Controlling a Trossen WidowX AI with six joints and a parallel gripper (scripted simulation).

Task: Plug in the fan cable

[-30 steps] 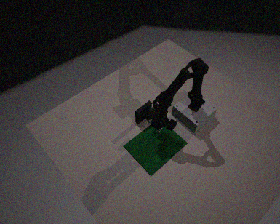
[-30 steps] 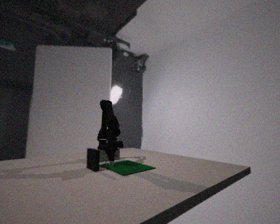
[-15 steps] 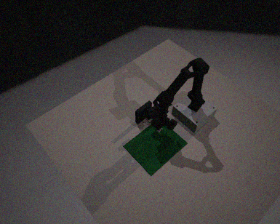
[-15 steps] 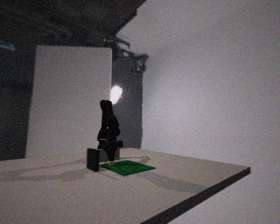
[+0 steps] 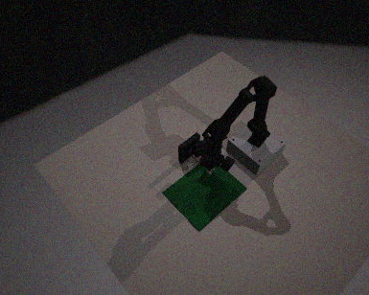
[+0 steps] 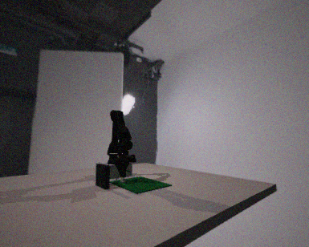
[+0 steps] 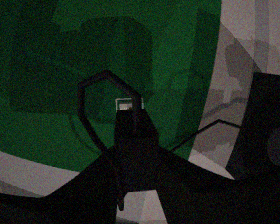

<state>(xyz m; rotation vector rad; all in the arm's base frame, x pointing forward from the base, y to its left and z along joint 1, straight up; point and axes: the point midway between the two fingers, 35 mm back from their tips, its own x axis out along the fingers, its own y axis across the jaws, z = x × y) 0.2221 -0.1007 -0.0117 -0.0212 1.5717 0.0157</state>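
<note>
Right now the fan plug is 10 mm ahead of my gripper tip and 10 mm above it. From my gripper tip the other things lie so: green board 110 mm ahead, 60 mm below, 40 mm to the left; black fan 130 mm to the right, 20 mm above, 10 mm behind; four-pin fan header 40 mm below, 10 mm ahead.
</note>
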